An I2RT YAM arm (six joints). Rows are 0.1 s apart.
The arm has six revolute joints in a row. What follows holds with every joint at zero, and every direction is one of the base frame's.
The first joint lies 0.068 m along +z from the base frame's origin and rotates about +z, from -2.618 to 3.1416 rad.
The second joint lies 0.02 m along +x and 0.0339 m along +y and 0.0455 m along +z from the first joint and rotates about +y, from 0 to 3.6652 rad.
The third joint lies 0.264 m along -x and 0.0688 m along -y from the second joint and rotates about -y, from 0 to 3.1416 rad.
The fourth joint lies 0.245 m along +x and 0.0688 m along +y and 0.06 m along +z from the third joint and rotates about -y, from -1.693 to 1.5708 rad.
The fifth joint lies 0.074 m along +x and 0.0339 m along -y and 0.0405 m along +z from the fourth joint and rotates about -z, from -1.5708 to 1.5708 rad.
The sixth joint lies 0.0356 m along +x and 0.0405 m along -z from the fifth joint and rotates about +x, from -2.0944 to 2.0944 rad.
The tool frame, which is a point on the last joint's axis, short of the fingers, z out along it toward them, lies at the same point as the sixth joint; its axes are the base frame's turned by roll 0, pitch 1.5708 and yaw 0 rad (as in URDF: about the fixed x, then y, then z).
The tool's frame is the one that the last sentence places.
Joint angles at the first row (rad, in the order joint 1, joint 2, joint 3, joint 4, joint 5, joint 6):
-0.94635 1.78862 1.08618 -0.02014 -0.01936 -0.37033
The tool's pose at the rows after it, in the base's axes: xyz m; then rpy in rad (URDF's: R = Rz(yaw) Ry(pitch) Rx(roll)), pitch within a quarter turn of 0, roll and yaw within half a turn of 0:
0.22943 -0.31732 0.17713 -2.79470 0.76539 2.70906
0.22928 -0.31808 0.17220 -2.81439 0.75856 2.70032
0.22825 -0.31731 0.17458 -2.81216 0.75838 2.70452
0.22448 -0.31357 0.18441 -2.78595 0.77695 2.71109
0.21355 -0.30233 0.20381 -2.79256 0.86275 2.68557
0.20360 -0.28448 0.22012 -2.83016 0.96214 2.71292
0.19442 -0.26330 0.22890 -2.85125 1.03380 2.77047
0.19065 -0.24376 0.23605 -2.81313 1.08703 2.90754
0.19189 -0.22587 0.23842 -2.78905 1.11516 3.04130
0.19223 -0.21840 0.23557 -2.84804 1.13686 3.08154
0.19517 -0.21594 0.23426 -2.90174 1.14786 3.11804
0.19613 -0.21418 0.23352 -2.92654 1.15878 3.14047
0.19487 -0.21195 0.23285 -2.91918 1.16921 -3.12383
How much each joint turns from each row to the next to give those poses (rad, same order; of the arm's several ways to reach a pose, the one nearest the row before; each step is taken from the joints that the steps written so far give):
-0.00068 0.04150 0.02054 -0.00199 -0.00530 0.00746
-0.00249 0.01229 -0.00145 0.00086 -0.01157 0.00161
-0.00115 -0.00862 -0.00080 -0.00732 -0.00174 -0.00372
-0.00116 -0.03863 -0.01487 0.00176 0.01258 0.00181
-0.00836 -0.09565 -0.05733 0.03578 -0.02003 0.04325
-0.00309 -0.10690 -0.07584 0.04579 -0.08921 0.02154
0.00481 -0.10237 -0.08453 0.03744 -0.08506 0.00367
0.01697 -0.08248 -0.06124 0.02533 -0.08436 -0.02765
0.03009 -0.05531 -0.04280 0.00576 -0.07846 -0.02871
0.00635 -0.01267 -0.02080 -0.00025 -0.09275 -0.01043
0.00442 0.00958 0.00647 -0.01633 -0.08236 -0.01957
0.00172 0.00232 -0.00090 -0.00255 -0.04524 -0.00889
0.00000 -0.00894 -0.01347 0.01322 -0.01371 -0.00005

